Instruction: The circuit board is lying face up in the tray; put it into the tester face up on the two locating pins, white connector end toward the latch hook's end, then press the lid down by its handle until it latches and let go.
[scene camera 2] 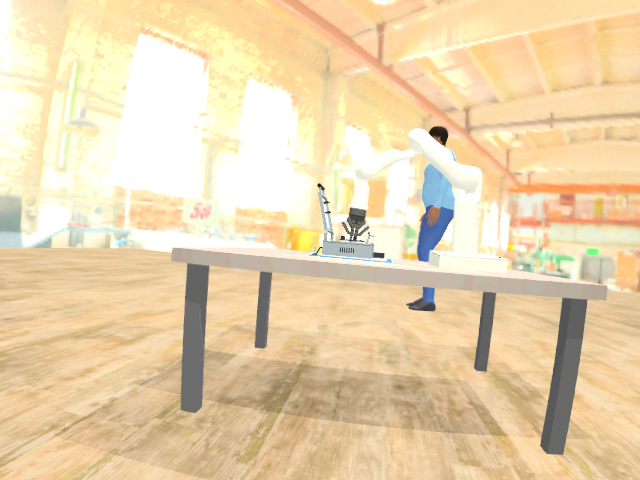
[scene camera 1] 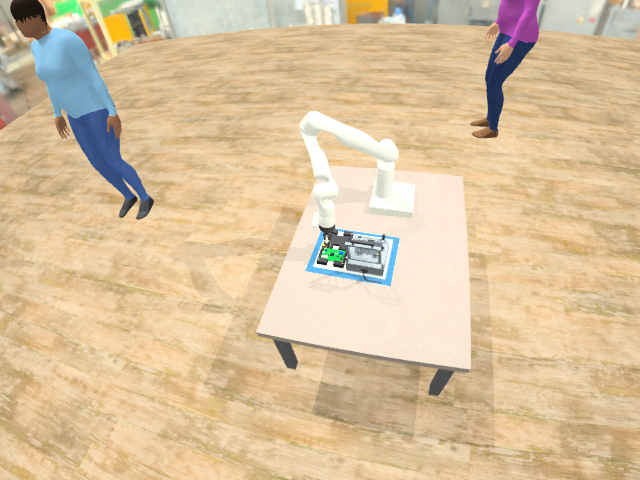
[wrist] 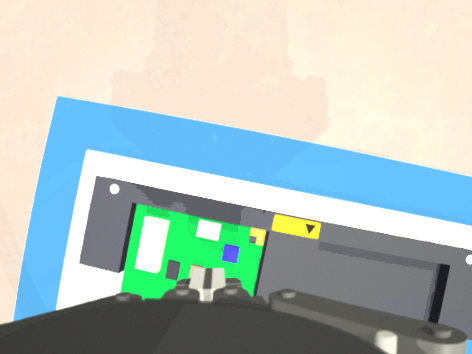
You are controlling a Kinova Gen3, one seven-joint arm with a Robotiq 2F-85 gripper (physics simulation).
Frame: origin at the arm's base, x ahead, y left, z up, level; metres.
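Seen in the pictures: gripper, fingertip midpoint: (scene camera 1: 328, 247) (wrist: 209, 289); arm's base at its link origin: (scene camera 2: 463, 253) (scene camera 1: 383, 193).
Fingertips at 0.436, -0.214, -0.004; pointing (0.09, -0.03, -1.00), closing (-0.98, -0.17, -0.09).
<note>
Offsets run from my fingertips to a thing's top centre, as dx, dy, dz. "pt": to the spot under its first point. Level surfaces: height alone.
The green circuit board {+0.016, +0.025, -0.024} (wrist: 186, 247) (scene camera 1: 330, 254) lies face up in the dark tray {pt +0.064, -0.015, -0.023} (wrist: 102, 228), with its white connector {+0.036, -0.011, -0.024} (wrist: 152, 244) at the left end in the wrist view. My gripper (wrist: 209, 289) (scene camera 1: 329, 237) (scene camera 2: 356, 233) is shut with its fingertips pressed together, just above the board's near edge, and holds nothing. The grey tester (scene camera 1: 366, 255) (scene camera 2: 347, 249) stands right of the tray, with its lid {+0.107, +0.192, +0.175} (scene camera 2: 325, 211) raised upright. A yellow label with a black arrow {-0.037, -0.033, -0.023} (wrist: 295, 227) sits beside the board.
Tray and tester rest on a white plate on a blue mat {dz -0.049} (wrist: 228, 148) (scene camera 1: 310, 266) on the table (scene camera 1: 413, 320) (scene camera 2: 289, 266). The arm's base (scene camera 1: 392, 198) stands behind. Two people (scene camera 1: 77, 103) (scene camera 1: 506, 62) stand on the floor; one of them (scene camera 2: 436, 207) shows behind the table.
</note>
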